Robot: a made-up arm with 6 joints. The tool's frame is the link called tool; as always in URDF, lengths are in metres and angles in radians. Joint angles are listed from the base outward.
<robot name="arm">
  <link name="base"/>
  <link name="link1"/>
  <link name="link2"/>
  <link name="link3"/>
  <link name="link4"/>
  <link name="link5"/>
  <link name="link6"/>
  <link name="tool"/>
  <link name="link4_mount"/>
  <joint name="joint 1" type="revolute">
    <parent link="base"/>
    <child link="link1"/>
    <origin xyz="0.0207 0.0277 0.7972"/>
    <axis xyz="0 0 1"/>
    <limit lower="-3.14" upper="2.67"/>
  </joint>
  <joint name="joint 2" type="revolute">
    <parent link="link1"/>
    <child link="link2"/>
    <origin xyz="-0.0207 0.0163 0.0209"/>
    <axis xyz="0 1 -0.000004"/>
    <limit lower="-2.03" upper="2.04"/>
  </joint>
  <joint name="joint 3" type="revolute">
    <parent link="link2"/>
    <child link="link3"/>
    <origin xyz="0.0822 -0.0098 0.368"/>
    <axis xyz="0 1 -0.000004"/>
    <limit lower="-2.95" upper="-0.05"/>
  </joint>
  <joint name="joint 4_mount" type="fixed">
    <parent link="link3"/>
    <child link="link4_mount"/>
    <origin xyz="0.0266 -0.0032 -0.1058"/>
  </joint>
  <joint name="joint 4" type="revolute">
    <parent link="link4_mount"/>
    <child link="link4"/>
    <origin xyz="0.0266 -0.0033 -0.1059"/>
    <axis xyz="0 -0.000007 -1"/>
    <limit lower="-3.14" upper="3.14"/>
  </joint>
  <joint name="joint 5" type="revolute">
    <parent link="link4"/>
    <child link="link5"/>
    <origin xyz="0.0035 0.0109 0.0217"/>
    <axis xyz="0 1 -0.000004"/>
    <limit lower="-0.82" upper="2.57"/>
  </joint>
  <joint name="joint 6" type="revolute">
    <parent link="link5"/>
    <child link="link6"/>
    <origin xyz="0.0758 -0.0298 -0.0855"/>
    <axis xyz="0 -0.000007 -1"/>
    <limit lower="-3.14" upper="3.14"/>
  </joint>
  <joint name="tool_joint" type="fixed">
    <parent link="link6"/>
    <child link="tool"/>
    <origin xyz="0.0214 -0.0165 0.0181" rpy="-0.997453 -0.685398 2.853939"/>
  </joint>
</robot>
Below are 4 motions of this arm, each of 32 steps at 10 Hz.
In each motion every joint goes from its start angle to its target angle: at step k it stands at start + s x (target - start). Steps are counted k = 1, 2, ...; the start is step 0. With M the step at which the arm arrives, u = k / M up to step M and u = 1 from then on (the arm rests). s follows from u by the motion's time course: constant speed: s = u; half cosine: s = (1 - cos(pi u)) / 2; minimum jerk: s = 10 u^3 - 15 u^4 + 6 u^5.
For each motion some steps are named. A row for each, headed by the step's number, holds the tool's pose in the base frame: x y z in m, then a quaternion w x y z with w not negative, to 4 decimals.
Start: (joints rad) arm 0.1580 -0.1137 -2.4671 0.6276 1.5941 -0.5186
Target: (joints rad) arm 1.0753 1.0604 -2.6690 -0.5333 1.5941 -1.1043
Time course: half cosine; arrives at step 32
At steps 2, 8, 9, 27, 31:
2: 0.2069 0.0793 1.4301 0.4111 -0.0386 0.5443 -0.7303
8: 0.2882 0.1198 1.3930 0.4058 -0.1035 0.4923 -0.7631
9: 0.3075 0.1337 1.3809 0.4058 -0.1215 0.4755 -0.7710
27: 0.3761 0.5372 0.9760 0.4871 -0.4336 -0.1213 -0.7484
31: 0.3557 0.5611 0.9385 0.4929 -0.4428 -0.1786 -0.7274

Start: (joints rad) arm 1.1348 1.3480 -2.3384 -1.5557 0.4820 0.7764
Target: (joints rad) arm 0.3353 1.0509 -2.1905 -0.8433 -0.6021 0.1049
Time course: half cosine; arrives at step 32
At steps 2, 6, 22, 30, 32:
2: 0.2613 0.6337 0.7472 0.5516 -0.0220 0.1797 -0.8143
6: 0.2912 0.6208 0.7628 0.5493 -0.0370 0.2000 -0.8105
22: 0.5155 0.3914 0.9395 0.5673 0.0781 0.3825 -0.7251
30: 0.5471 0.2851 0.9937 0.5707 0.1951 0.3913 -0.6950
32: 0.5479 0.2801 0.9960 0.5706 0.2010 0.3908 -0.6937

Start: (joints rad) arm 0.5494 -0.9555 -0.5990 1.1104 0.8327 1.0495
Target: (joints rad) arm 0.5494 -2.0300 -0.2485 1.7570 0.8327 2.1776
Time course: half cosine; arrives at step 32
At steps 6, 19, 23, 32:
6: 0.0201 0.0058 1.0983 0.4659 0.2596 -0.8391 0.1071
19: -0.1133 -0.0454 1.0065 0.5409 0.4414 -0.6890 -0.1947
23: -0.1393 -0.0546 0.9693 0.5550 0.5126 -0.6071 -0.2465
32: -0.1580 -0.0612 0.9277 0.5673 0.5878 -0.5071 -0.2748

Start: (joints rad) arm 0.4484 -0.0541 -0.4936 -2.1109 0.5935 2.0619
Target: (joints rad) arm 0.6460 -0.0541 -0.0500 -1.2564 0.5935 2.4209
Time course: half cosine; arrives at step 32
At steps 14, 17, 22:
14: 0.1983 0.1453 0.9627 0.1358 -0.1006 -0.4375 0.8832
17: 0.1838 0.1393 0.9523 0.2074 -0.0993 -0.4400 0.8681
22: 0.1600 0.1278 0.9377 0.3162 -0.1071 -0.4288 0.8394

